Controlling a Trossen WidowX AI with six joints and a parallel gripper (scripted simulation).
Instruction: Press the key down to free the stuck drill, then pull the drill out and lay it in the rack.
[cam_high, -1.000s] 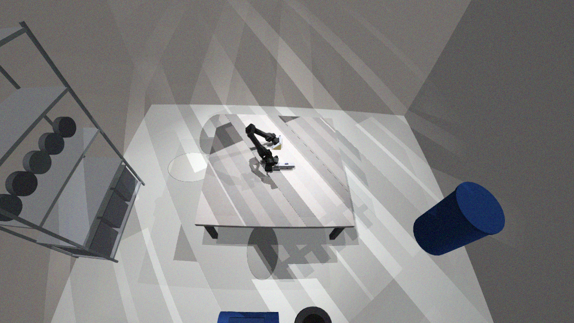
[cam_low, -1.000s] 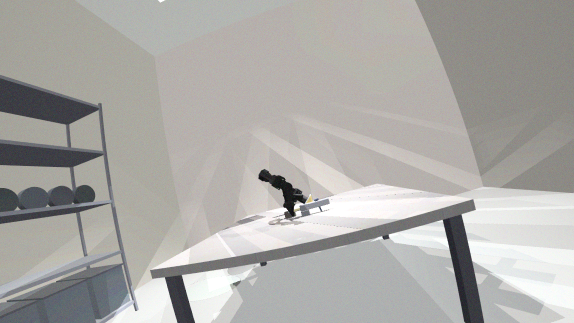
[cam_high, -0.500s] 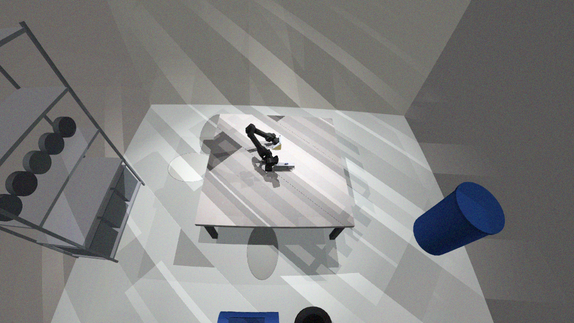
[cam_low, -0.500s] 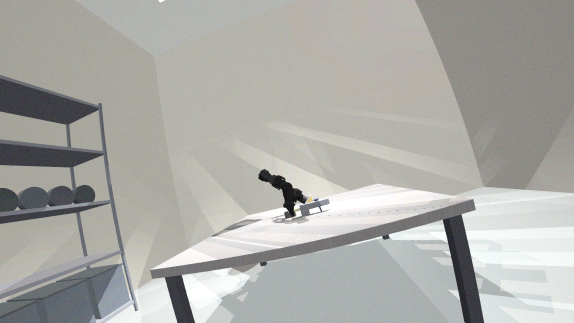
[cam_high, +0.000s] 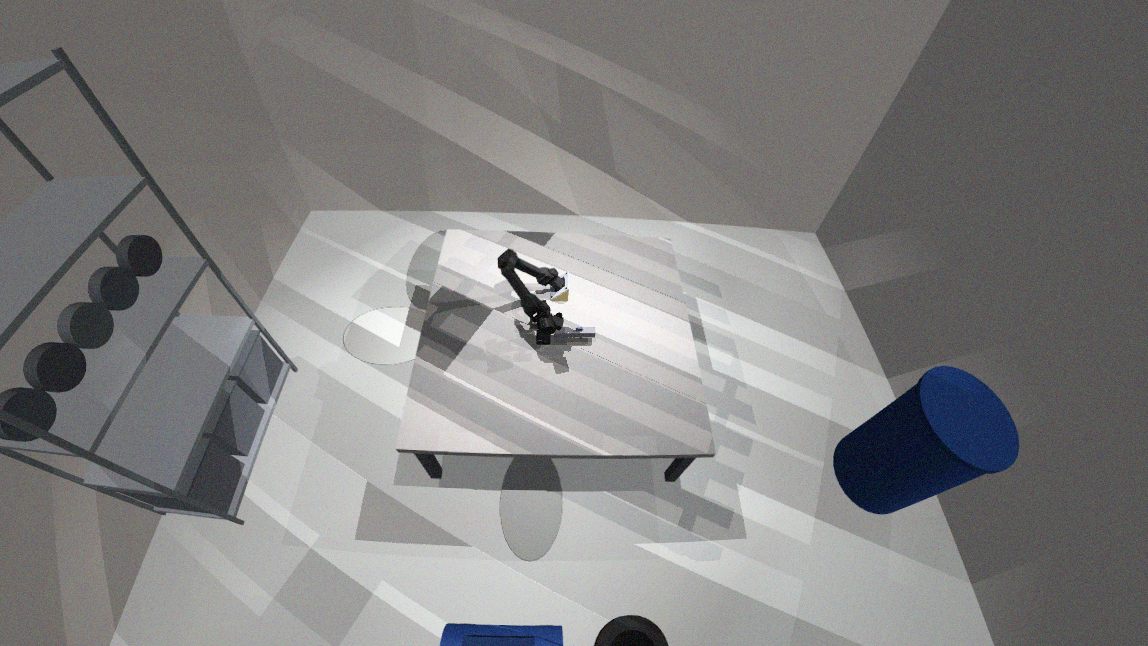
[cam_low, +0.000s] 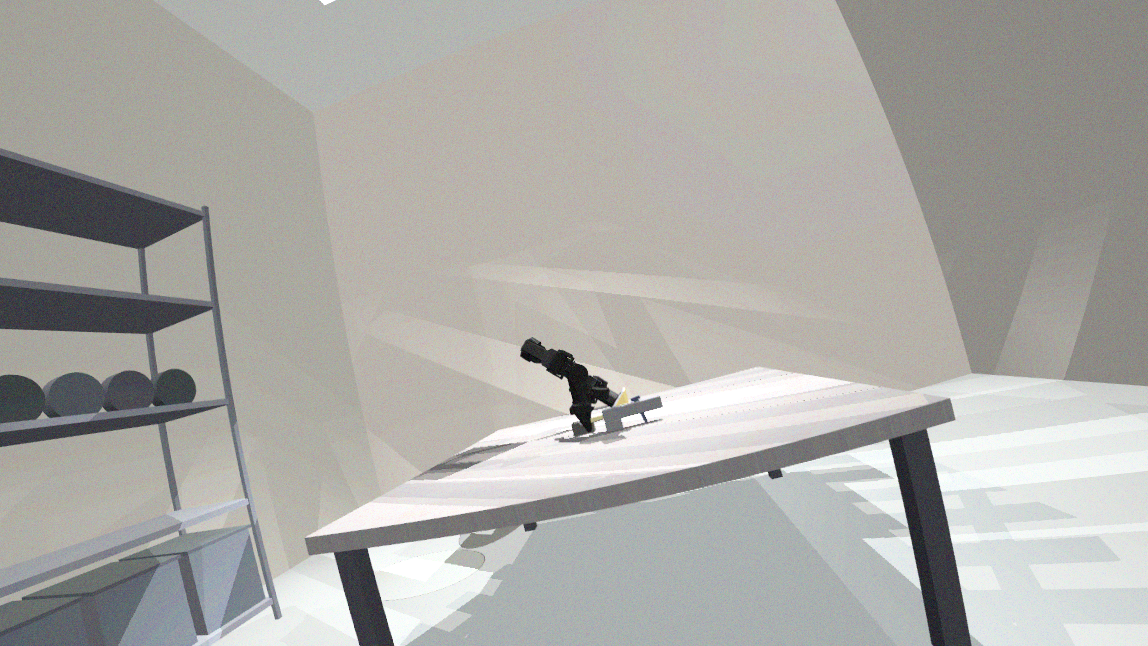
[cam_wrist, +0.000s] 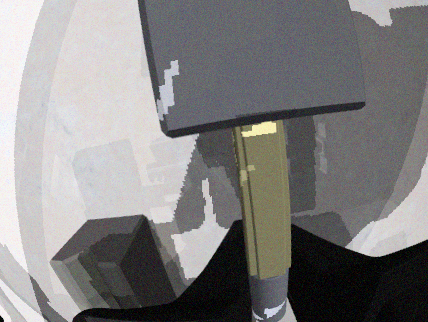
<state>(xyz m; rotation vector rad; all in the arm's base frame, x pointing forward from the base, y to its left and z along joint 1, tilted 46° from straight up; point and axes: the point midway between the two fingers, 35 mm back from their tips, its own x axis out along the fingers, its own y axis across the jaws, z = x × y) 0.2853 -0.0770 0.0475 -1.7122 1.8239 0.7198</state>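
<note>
My gripper tip is now 4 cm to the right of the drill and 3 cm below it. From my gripper tip the other things lie so: rack: 8 cm behind, 3 cm to the right, 1 cm above; then grey housing: 14 cm to the left, 3 cm above.
</note>
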